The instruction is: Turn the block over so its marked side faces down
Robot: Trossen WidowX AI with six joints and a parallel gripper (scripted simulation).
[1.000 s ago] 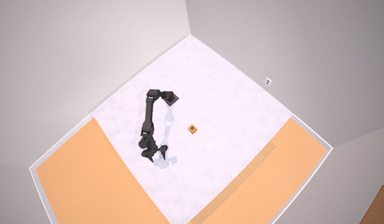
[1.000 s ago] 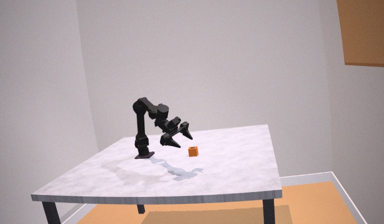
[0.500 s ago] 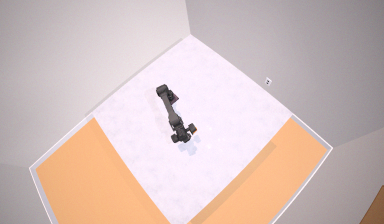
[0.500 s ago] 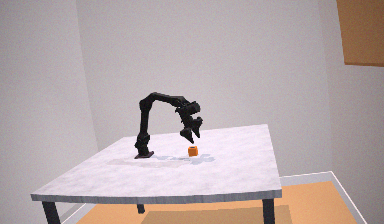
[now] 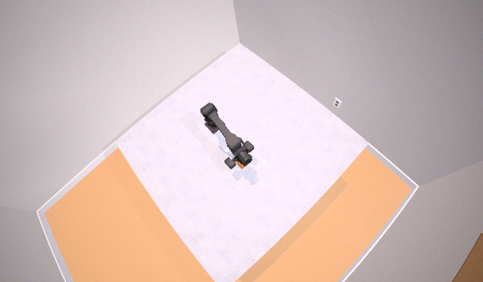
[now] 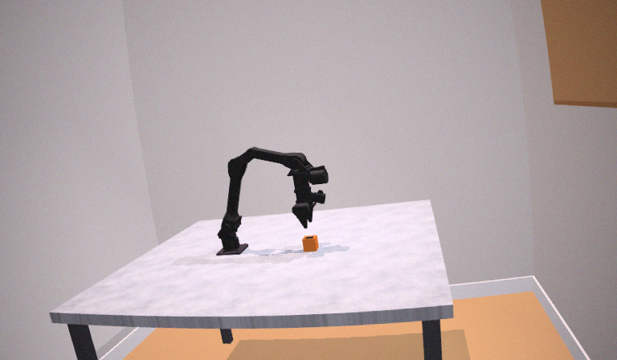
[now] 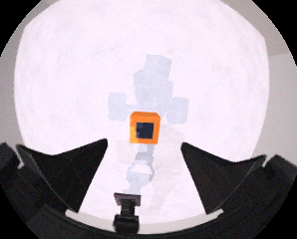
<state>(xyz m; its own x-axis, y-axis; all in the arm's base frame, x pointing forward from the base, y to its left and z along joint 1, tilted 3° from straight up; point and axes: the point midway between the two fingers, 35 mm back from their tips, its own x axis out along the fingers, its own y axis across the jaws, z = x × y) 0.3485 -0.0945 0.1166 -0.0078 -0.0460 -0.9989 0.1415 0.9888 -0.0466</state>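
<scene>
The orange block lies 60 mm below my gripper tip.
</scene>
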